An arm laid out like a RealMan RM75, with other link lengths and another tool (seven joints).
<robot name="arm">
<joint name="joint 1" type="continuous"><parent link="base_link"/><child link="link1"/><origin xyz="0 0 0.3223"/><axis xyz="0 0 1"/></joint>
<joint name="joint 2" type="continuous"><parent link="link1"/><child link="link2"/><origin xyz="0 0 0" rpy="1.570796 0 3.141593"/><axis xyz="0 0 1"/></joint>
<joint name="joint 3" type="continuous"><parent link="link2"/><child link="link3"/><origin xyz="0 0.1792 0" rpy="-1.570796 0 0"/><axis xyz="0 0 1"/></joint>
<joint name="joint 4" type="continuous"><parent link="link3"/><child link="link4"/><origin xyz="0 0 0" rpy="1.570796 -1.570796 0"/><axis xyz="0 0 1"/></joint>
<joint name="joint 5" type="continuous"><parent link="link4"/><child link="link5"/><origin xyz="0.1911 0 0" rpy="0 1.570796 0"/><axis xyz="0 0 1"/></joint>
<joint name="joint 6" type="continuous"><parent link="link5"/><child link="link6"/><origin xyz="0 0 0" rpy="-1.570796 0 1.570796"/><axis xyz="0 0 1"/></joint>
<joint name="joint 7" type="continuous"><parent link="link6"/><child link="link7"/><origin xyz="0 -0.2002 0" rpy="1.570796 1.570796 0"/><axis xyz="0 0 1"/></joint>
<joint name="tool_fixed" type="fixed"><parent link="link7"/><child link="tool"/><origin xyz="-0.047 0.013 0.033" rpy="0 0.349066 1.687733"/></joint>
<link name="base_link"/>
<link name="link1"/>
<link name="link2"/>
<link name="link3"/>
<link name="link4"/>
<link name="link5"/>
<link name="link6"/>
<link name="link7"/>
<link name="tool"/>
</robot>
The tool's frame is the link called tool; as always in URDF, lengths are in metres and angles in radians. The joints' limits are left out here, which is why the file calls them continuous.
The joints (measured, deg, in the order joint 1, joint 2, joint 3, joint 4, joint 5, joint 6, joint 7), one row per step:
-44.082, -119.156, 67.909, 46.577, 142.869, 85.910, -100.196
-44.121, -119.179, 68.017, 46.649, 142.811, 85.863, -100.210
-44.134, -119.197, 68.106, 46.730, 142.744, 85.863, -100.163
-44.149, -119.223, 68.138, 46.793, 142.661, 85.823, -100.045
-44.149, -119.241, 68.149, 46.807, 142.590, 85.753, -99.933
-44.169, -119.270, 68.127, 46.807, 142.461, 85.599, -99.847
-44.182, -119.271, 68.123, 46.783, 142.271, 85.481, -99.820
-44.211, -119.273, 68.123, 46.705, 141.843, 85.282, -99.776
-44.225, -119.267, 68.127, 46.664, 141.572, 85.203, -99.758
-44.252, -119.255, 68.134, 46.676, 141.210, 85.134, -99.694
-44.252, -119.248, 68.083, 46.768, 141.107, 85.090, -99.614
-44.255, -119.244, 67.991, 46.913, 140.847, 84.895, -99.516
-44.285, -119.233, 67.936, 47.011, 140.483, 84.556, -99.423
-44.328, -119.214, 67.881, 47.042, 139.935, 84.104, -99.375
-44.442, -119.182, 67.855, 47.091, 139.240, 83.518, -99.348
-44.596, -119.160, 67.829, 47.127, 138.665, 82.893, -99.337
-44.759, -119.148, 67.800, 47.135, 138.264, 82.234, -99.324
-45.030, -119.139, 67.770, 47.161, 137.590, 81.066, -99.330
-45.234, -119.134, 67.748, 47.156, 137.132, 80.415, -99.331
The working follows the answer.
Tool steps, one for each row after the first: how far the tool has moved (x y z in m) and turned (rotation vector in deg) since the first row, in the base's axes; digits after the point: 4 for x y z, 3 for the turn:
0.0005, 0.0002, -0.0002, 0.011, -0.010, -0.145
0.0009, 0.0003, -0.0003, -0.020, -0.041, -0.305
0.0014, 0.0005, -0.0005, -0.013, -0.129, -0.503
0.0017, 0.0007, -0.0006, 0.014, -0.209, -0.641
0.0023, 0.0013, -0.0010, 0.137, -0.370, -0.764
0.0030, 0.0017, -0.0013, 0.241, -0.558, -0.797
0.0046, 0.0024, -0.0019, 0.398, -0.977, -0.819
0.0056, 0.0026, -0.0022, 0.463, -1.236, -0.814
0.0071, 0.0031, -0.0025, 0.543, -1.583, -0.898
0.0077, 0.0037, -0.0023, 0.660, -1.716, -1.028
0.0091, 0.0052, -0.0024, 0.980, -2.030, -1.227
0.0108, 0.0072, -0.0026, 1.401, -2.413, -1.456
0.0131, 0.0095, -0.0031, 1.923, -2.964, -1.610
0.0163, 0.0126, -0.0037, 2.588, -3.632, -1.860
0.0192, 0.0159, -0.0042, 3.272, -4.186, -2.141
0.0215, 0.0192, -0.0047, 3.957, -4.576, -2.431
0.0254, 0.0250, -0.0056, 5.161, -5.230, -2.914
0.0281, 0.0283, -0.0061, 5.827, -5.682, -3.202

Tool pose at each row, in the base's axes (x y z in m, rotation vector in deg; rounded; the steps above come from the unrounded poses):
-0.1704, 0.2465, -0.0111, 179.285, 8.640, 4.356
-0.1699, 0.2468, -0.0113, 179.302, 8.413, 4.372
-0.1695, 0.2468, -0.0114, 179.276, 8.161, 4.416
-0.1690, 0.2470, -0.0116, 179.285, 7.850, 4.553
-0.1687, 0.2472, -0.0118, 179.310, 7.635, 4.679
-0.1681, 0.2478, -0.0121, 179.424, 7.440, 4.943
-0.1674, 0.2482, -0.0124, 179.512, 7.387, 5.248
-0.1658, 0.2489, -0.0130, 179.629, 7.349, 5.920
-0.1648, 0.2492, -0.0133, 179.667, 7.355, 6.332
-0.1633, 0.2496, -0.0136, 179.714, 7.220, 6.884
-0.1627, 0.2502, -0.0135, -179.626, -7.009, -7.098
-0.1613, 0.2517, -0.0135, -179.318, -6.670, -7.600
-0.1596, 0.2537, -0.0137, -178.908, -6.278, -8.211
-0.1573, 0.2560, -0.0142, -178.384, -5.997, -9.084
-0.1541, 0.2591, -0.0148, -177.714, -5.557, -10.134
-0.1512, 0.2624, -0.0153, -177.026, -5.072, -11.003
-0.1489, 0.2657, -0.0159, -176.342, -4.575, -11.611
-0.1450, 0.2715, -0.0167, -175.131, -3.754, -12.621
-0.1423, 0.2748, -0.0172, -174.452, -3.271, -13.310

